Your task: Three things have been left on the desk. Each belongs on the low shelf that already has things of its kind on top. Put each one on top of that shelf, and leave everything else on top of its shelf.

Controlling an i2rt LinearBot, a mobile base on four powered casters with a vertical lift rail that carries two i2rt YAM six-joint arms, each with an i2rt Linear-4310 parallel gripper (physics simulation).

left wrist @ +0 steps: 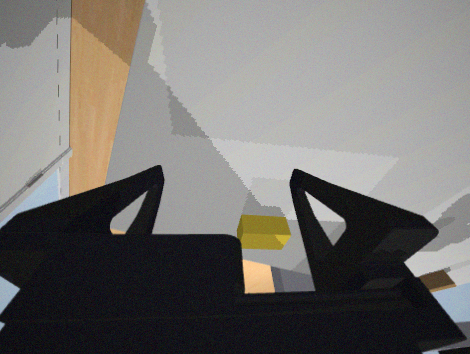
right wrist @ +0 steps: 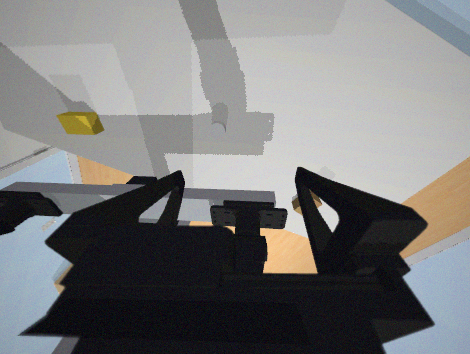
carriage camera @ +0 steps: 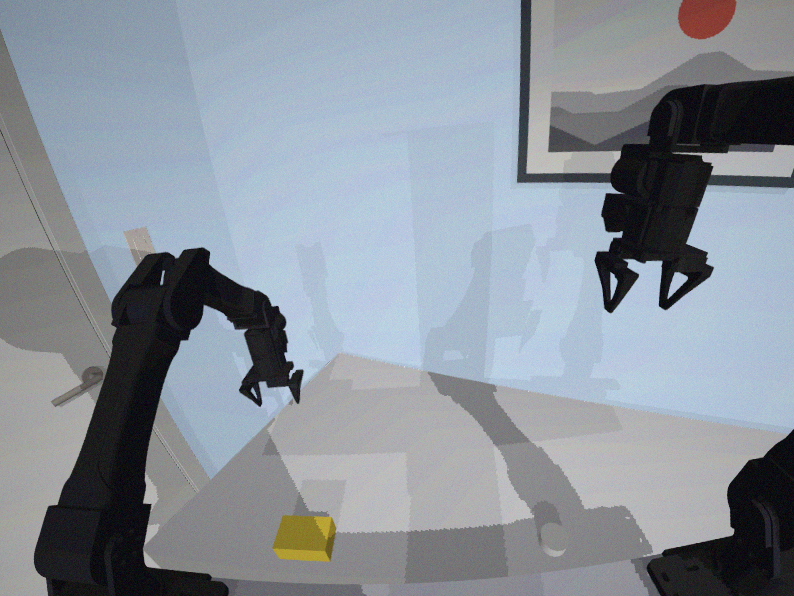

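Pixels of known places: left gripper, fingertip midpoint: (left wrist: pixel 228 174) (carriage camera: pixel 279 403); right gripper, fingertip midpoint: (right wrist: pixel 238 174) (carriage camera: pixel 635 309); left arm's base, origin of the base link: (right wrist: pixel 27 204); right arm's base, origin of the base link: (right wrist: pixel 247 216) (carriage camera: pixel 745 582).
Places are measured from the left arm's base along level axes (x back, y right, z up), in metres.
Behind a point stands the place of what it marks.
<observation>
A yellow box (carriage camera: pixel 302 538) {x -0.173, y 0.102, z -0.186 m} (left wrist: pixel 262 232) {x -0.215, y 0.090, z -0.190 m} (right wrist: pixel 80 123) {x -0.190, y 0.120, z -0.186 m} lies on the pale desk (carriage camera: pixel 641 461) {x -0.300, y 0.842, z -0.231 m} (left wrist: pixel 300 75) {x -0.488, y 0.076, z -0.231 m} (right wrist: pixel 350 90) {x -0.270, y 0.943, z -0.231 m}. A grey-white round piece, like a short cylinder (carriage camera: pixel 553 540) {x -0.156, y 0.559, z -0.207 m} (right wrist: pixel 220 127) {x -0.173, y 0.575, z -0.207 m}, is on the desk to the right of the box in the carriage view. A small brown angular thing (right wrist: pixel 314 201) {x 0.102, y 0.921, z -0.181 m} shows partly behind a right finger in the right wrist view. My left gripper (carriage camera: pixel 279 402) {x -0.440, y -0.006, z -0.098 m} (left wrist: pixel 228 174) {x -0.440, y -0.006, z -0.098 m} is open and empty, above the desk's far left part. My right gripper (carriage camera: pixel 636 309) {x -0.269, y 0.662, z 0.197 m} (right wrist: pixel 238 174) {x -0.269, y 0.662, z 0.197 m} is open and empty, high above the desk. No low shelf shows clearly.
A blue wall (carriage camera: pixel 359 224) {x -0.813, y 0.197, z 0.247 m} with a framed picture (carriage camera: pixel 523 115) {x -0.615, y 0.605, z 0.496 m} stands behind the desk. A door with a handle (carriage camera: pixel 76 386) {x -0.438, y -0.605, z -0.033 m} is at the left. Wooden floor (left wrist: pixel 100 100) {x -0.132, y -0.599, z -0.951 m} (right wrist: pixel 285 245) {x 1.560, y 1.144, z -0.951 m} shows past the desk edges. A grey beam (right wrist: pixel 240 196) crosses the right wrist view.
</observation>
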